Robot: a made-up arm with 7 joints. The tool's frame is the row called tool.
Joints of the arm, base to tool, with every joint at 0 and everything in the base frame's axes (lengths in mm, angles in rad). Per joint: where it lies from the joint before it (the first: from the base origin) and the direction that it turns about. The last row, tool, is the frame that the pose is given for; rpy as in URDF.
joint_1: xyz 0 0 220.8 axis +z
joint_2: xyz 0 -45.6 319.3 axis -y
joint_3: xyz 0 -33.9 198.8 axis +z
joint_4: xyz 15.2 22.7 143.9 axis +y
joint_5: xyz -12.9 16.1 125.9 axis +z
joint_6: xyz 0 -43.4 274.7 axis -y
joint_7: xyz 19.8 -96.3 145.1 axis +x
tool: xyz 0 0 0 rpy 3.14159 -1.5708 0
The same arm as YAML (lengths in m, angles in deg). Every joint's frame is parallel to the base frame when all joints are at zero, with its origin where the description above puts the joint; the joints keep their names.
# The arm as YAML. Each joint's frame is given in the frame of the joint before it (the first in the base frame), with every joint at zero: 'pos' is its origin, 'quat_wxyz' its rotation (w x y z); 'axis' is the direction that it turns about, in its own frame. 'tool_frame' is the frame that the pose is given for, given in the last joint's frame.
length_unit: m
angle_unit: deg
joints:
  - joint: joint_1
    pos: [0.0, 0.0, 0.2208]
    quat_wxyz: [1.0, 0.0, 0.0, 0.0]
    axis: "+z"
  - joint: joint_2
    pos: [0.0, -0.0456, 0.3193]
    quat_wxyz: [1.0, 0.0, 0.0, 0.0]
    axis: "-y"
  - joint: joint_3
    pos: [0.0, -0.0339, 0.1988]
    quat_wxyz: [1.0, 0.0, 0.0, 0.0]
    axis: "+z"
  - joint: joint_4
    pos: [0.0152, 0.0227, 0.1439]
    quat_wxyz: [1.0, 0.0, 0.0, 0.0]
    axis: "+y"
  - joint: joint_5
    pos: [-0.0129, 0.0161, 0.1259]
    quat_wxyz: [1.0, 0.0, 0.0, 0.0]
    axis: "+z"
  - joint: joint_6
    pos: [0.0, -0.0434, 0.2747]
    quat_wxyz: [1.0, 0.0, 0.0, 0.0]
    axis: "-y"
  - joint: joint_7
    pos: [0.0198, -0.0963, 0.1451]
    quat_wxyz: [1.0, 0.0, 0.0, 0.0]
    axis: "+x"
tool_frame:
  pos: [0.0, 0.0, 0.0]
  quat_wxyz: [0.0, 0.707105, -0.000002, 0.707108]

